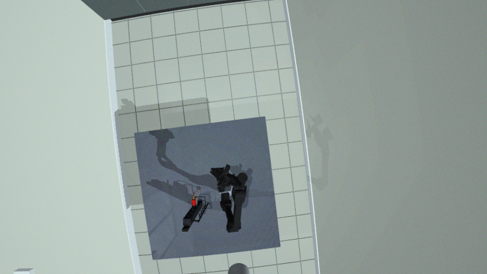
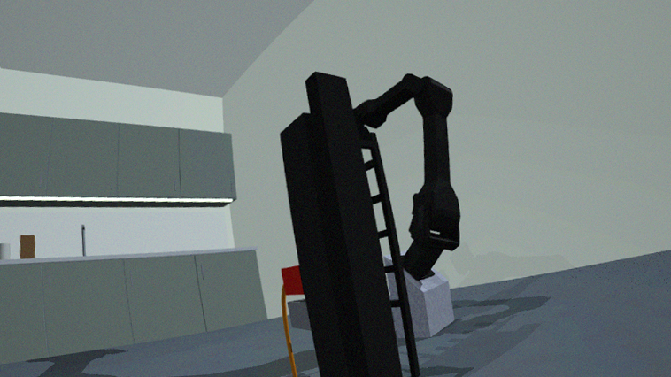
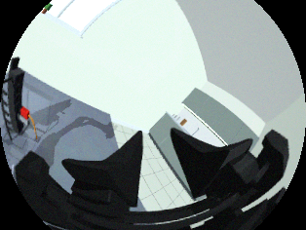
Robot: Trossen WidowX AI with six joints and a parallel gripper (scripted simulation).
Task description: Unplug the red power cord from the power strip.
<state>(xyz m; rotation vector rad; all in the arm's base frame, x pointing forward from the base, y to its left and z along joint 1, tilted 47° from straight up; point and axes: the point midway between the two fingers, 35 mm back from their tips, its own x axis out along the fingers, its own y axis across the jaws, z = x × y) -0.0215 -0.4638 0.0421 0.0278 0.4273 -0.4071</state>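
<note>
Right now my gripper tip is 34 cm to the right of the red plug, 34 cm above it and 28 cm short of it. From my gripper tip the other things lie so: black power strip (41 cm to the left, 34 cm below, 30 cm ahead); black ladder-like rack (41 cm to the left, 34 cm below, 21 cm ahead).
</note>
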